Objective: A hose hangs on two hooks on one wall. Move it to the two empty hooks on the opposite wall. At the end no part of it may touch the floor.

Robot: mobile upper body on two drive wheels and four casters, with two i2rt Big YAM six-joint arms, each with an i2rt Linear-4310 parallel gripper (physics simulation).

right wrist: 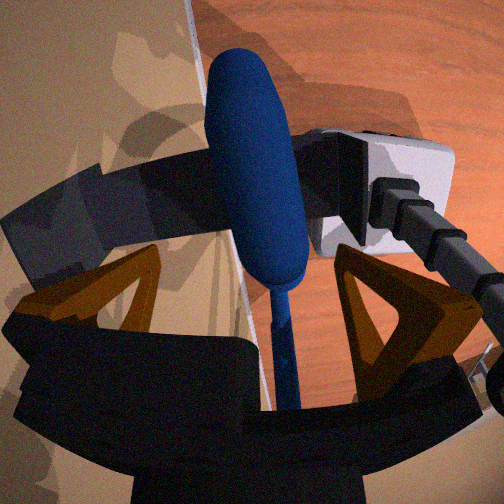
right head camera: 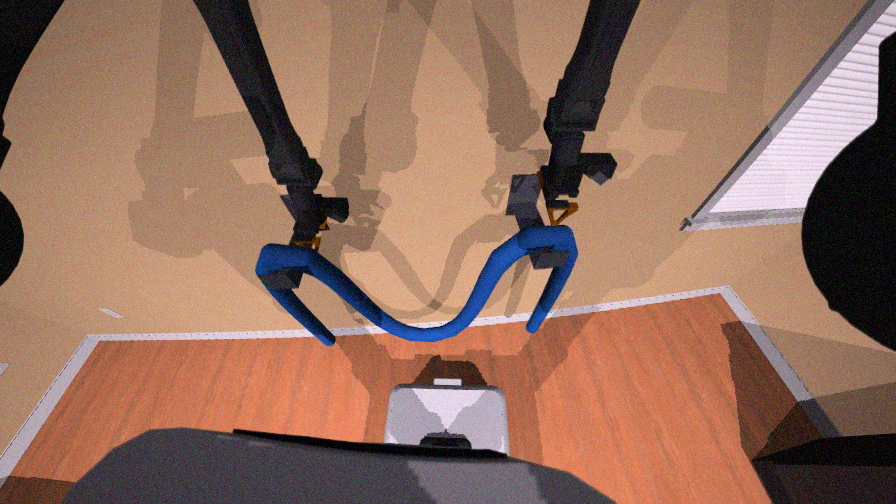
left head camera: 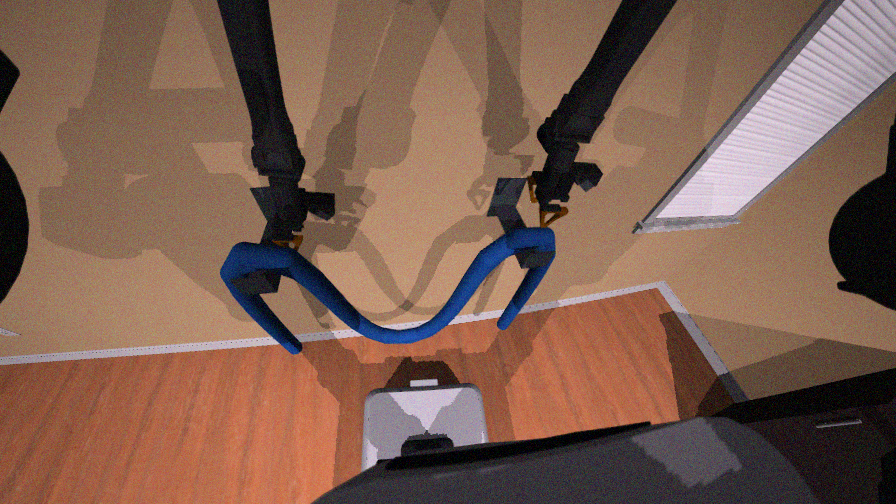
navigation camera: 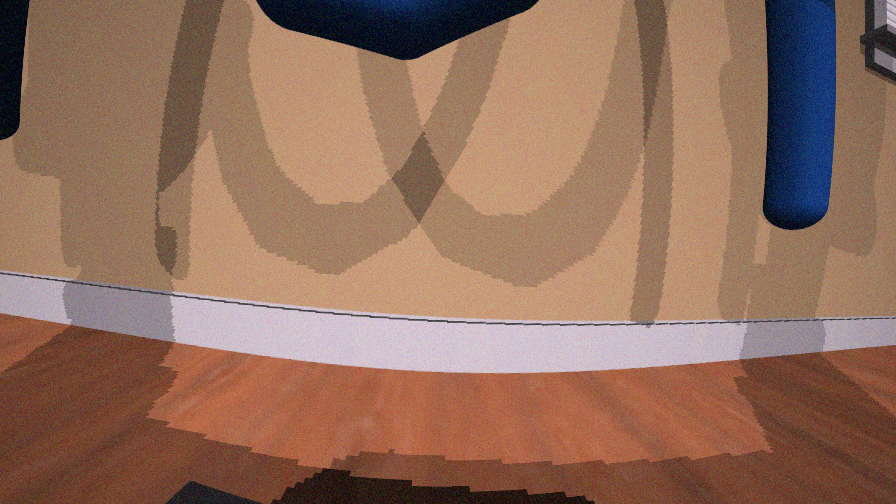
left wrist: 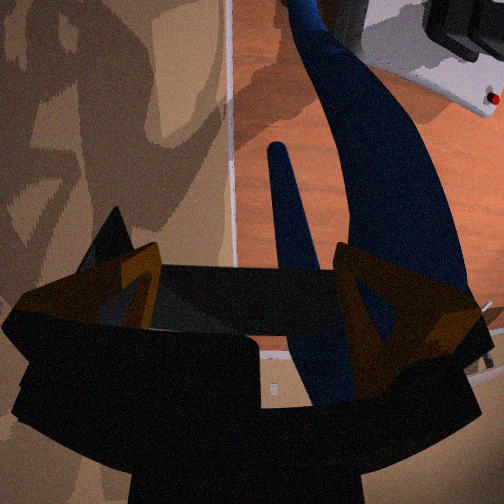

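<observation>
A blue hose (left head camera: 401,325) hangs on two dark hooks on the tan wall, the left hook (left head camera: 256,282) and the right hook (left head camera: 535,257). Its middle sags and both ends hang down above the floor. It also shows in the right head view (right head camera: 419,329). My left gripper (left head camera: 286,241) is open just above the hose over the left hook. My right gripper (left head camera: 551,216) is open just above the hose over the right hook. In the left wrist view the hose (left wrist: 390,200) lies past the open fingers (left wrist: 250,285). In the right wrist view the hose (right wrist: 255,170) lies over the hook (right wrist: 150,200) beyond the open fingers (right wrist: 247,290).
A white baseboard (navigation camera: 438,344) runs along the wall above the wooden floor (left head camera: 187,413). A window with blinds (left head camera: 783,119) is on the wall at the right. My grey base (left head camera: 426,426) stands close to the wall below the hose. Dark furniture (left head camera: 827,426) is at the lower right.
</observation>
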